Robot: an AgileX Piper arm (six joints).
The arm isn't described. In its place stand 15 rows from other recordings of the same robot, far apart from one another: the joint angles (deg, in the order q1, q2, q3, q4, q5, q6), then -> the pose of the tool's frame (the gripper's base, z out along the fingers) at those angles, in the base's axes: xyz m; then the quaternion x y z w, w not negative.
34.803 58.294 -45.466 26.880 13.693 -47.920 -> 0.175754 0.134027 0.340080 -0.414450 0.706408 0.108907 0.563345
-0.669 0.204 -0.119 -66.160 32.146 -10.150 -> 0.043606 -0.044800 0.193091 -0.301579 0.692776 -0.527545 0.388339
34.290 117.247 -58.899 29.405 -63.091 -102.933 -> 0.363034 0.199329 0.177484 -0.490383 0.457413 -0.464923 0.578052
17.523 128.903 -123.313 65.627 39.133 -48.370 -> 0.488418 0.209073 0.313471 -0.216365 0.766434 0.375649 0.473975
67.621 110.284 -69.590 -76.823 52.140 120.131 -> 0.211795 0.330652 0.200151 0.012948 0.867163 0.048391 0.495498
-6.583 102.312 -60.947 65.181 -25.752 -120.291 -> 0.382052 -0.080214 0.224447 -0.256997 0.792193 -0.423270 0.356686
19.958 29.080 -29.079 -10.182 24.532 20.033 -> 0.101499 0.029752 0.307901 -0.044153 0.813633 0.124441 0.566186
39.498 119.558 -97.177 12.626 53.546 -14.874 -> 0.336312 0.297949 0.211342 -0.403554 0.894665 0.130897 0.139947
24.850 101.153 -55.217 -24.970 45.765 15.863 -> 0.288834 0.103434 0.158653 -0.222307 0.961488 -0.139459 0.081688
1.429 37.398 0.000 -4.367 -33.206 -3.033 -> 0.113379 0.006624 0.210547 -0.064525 0.699634 -0.018008 0.711354
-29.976 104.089 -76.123 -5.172 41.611 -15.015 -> 0.330609 -0.196981 0.227930 0.100778 0.969636 -0.117954 0.189041
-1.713 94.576 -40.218 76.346 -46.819 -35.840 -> 0.291400 -0.073225 0.188409 0.423278 0.724168 -0.206460 0.503776
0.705 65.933 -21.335 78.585 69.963 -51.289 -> 0.139506 0.085524 0.220788 -0.051252 0.823533 0.552943 0.115846
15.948 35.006 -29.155 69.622 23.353 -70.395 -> 0.111127 0.066924 0.321070 -0.240359 0.719779 0.218087 0.613665
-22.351 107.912 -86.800 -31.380 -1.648 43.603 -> 0.424670 -0.173138 0.308253 0.230987 0.757352 -0.047949 0.608904
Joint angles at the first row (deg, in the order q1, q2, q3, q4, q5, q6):
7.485, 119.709, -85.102, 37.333, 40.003, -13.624
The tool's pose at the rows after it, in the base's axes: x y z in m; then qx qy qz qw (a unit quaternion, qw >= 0):
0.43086 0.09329 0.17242 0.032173 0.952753 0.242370 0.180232
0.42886 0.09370 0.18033 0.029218 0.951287 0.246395 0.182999
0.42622 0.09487 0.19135 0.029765 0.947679 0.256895 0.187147
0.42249 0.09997 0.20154 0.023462 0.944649 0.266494 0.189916
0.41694 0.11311 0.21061 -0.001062 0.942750 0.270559 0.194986
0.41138 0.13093 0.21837 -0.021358 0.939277 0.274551 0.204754
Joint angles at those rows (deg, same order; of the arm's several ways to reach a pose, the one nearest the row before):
7.485, 119.358, -85.101, 38.051, 40.419, -13.730
7.485, 118.305, -85.103, 38.202, 41.151, -13.729
7.485, 116.896, -85.103, 39.218, 42.054, -13.730
8.048, 115.575, -85.102, 40.009, 42.909, -13.848
9.858, 114.356, -85.101, 40.009, 43.208, -14.615
12.431, 113.372, -85.100, 40.010, 42.209, -14.609

